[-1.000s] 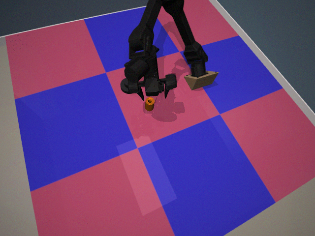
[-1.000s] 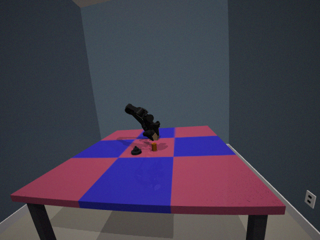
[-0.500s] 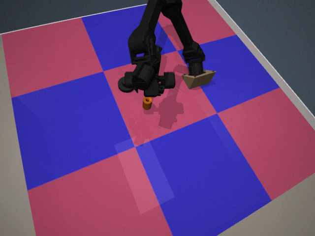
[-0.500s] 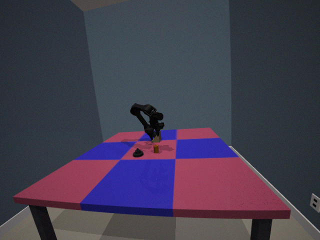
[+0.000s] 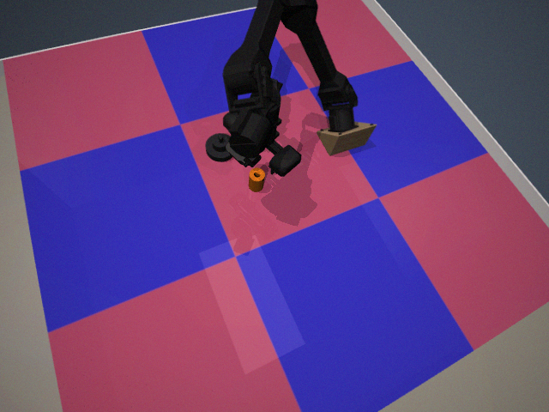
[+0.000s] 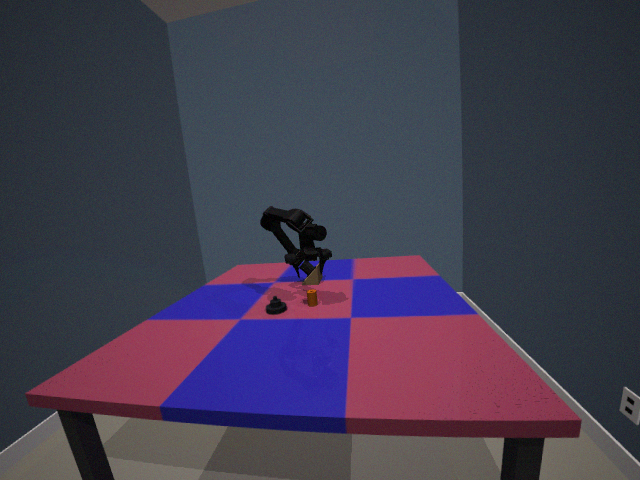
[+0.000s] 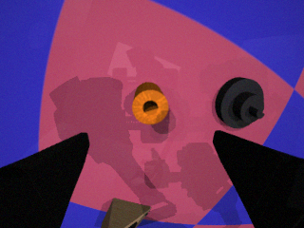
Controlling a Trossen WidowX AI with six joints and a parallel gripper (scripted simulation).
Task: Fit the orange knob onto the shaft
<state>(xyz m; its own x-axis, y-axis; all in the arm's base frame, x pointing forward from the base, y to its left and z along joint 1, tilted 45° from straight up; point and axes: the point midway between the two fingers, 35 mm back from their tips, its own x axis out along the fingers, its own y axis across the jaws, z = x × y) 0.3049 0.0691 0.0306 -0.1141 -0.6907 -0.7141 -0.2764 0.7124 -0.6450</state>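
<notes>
Now: gripper tip 10 cm above the orange knob. From my gripper tip the other things lie so: pedestal 15 cm to the right, 9 cm below, 3 cm ahead.
</notes>
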